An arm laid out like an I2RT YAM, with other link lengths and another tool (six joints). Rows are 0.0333 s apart.
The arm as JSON. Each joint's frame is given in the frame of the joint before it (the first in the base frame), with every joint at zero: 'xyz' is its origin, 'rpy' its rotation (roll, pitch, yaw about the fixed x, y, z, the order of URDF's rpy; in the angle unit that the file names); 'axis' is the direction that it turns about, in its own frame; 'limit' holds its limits. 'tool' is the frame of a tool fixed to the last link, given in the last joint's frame.
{
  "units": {
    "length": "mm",
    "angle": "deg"
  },
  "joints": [
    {
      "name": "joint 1",
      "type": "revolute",
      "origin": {
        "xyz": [
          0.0,
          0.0,
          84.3
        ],
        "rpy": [
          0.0,
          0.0,
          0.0
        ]
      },
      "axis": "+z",
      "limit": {
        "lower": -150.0,
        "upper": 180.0
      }
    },
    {
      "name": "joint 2",
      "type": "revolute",
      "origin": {
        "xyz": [
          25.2,
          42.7,
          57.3
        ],
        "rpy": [
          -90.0,
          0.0,
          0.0
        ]
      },
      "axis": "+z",
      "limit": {
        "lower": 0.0,
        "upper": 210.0
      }
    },
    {
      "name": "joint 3",
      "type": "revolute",
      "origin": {
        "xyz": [
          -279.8,
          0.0,
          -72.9
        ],
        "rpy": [
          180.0,
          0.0,
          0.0
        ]
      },
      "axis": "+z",
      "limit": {
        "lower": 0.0,
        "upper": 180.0
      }
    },
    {
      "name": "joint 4",
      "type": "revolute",
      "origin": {
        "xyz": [
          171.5,
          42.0,
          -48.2
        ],
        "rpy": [
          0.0,
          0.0,
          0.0
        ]
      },
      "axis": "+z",
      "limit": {
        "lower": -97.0,
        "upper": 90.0
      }
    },
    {
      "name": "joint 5",
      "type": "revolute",
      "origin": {
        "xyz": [
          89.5,
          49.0,
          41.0
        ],
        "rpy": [
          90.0,
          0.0,
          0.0
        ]
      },
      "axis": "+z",
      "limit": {
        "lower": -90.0,
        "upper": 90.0
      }
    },
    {
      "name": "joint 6",
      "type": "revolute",
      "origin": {
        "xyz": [
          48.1,
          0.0,
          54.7
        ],
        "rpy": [
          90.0,
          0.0,
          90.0
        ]
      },
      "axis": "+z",
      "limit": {
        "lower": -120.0,
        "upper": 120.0
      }
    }
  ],
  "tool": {
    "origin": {
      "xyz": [
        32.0,
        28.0,
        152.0
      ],
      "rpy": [
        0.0,
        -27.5,
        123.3
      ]
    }
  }
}
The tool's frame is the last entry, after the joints.
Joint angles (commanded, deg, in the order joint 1, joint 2, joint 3, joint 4, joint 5, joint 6), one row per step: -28.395, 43.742, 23.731, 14.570, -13.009, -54.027; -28.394, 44.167, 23.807, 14.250, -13.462, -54.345; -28.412, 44.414, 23.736, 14.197, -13.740, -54.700; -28.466, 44.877, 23.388, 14.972, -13.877, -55.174; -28.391, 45.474, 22.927, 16.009, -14.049, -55.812; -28.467, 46.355, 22.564, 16.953, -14.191, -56.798; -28.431, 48.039, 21.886, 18.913, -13.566, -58.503; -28.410, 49.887, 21.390, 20.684, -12.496, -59.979; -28.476, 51.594, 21.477, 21.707, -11.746, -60.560; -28.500, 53.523, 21.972, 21.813, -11.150, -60.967; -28.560, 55.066, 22.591, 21.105, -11.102, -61.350
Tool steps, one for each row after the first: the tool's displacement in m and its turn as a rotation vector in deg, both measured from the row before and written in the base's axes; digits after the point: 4 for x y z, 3 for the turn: 0.0017, 0.0010, -0.0028, 0.053, 0.649, 0.483; 0.0009, 0.0006, -0.0017, -0.138, 0.402, 0.296; 0.0012, -0.0003, -0.0007, -0.425, 0.143, 0.134; 0.0019, 0.0002, -0.0008, -0.587, 0.167, 0.316; 0.0022, -0.0008, -0.0016, -0.792, 0.497, 0.176; 0.0032, -0.0037, -0.0024, -1.515, 0.813, -0.381; 0.0028, -0.0053, -0.0030, -1.263, 0.956, -0.851; 0.0029, -0.0048, -0.0022, -0.361, 0.736, -0.728; 0.0037, -0.0044, -0.0050, 0.166, 1.329, -0.550; 0.0033, -0.0022, -0.0063, 0.412, 1.550, -0.038
